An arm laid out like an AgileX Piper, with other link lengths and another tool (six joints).
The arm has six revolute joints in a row. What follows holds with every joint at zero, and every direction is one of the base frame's.
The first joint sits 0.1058 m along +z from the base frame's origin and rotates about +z.
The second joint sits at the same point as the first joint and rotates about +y.
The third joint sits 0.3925 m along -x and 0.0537 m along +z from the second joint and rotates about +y.
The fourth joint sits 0.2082 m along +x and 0.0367 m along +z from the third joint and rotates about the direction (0.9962, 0, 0.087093).
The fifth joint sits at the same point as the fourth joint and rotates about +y.
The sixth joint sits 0.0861 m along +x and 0.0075 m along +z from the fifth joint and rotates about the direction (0.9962, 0, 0.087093).
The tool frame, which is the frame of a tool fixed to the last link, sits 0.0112 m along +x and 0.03 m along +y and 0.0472 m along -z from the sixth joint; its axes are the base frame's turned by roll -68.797, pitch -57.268 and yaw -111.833 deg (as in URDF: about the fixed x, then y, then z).
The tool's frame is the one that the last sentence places.
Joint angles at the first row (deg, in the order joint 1, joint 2, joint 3, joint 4, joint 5, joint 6):
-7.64 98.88 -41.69 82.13 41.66 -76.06
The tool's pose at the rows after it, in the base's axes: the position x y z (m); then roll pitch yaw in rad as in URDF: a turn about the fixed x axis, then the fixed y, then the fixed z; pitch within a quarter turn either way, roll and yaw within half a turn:
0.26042, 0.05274, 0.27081, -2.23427, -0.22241, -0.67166
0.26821, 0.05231, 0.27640, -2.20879, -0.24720, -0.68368
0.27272, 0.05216, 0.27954, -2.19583, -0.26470, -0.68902
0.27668, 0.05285, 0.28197, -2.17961, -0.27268, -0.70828
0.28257, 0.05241, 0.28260, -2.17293, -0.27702, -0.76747
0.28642, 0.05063, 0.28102, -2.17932, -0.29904, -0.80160
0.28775, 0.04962, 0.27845, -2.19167, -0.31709, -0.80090
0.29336, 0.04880, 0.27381, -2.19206, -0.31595, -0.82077
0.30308, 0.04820, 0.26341, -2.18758, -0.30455, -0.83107
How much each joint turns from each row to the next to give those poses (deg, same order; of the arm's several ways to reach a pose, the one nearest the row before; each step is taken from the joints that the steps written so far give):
0.00 0.00 -2.24 0.37 0.50 -0.13
0.00 0.00 -1.97 0.57 0.13 0.00
0.07 0.00 -1.17 0.26 -0.07 -0.07
0.11 0.00 -0.64 1.27 -0.32 -0.31
0.00 0.00 -0.14 2.62 -2.18 -0.17
0.00 0.00 0.00 1.65 -2.21 -1.15
0.12 0.17 0.00 0.11 -1.05 -0.90
-0.01 0.97 0.00 2.10 -0.77 -1.54
0.01 2.31 -0.04 3.44 0.21 -3.27

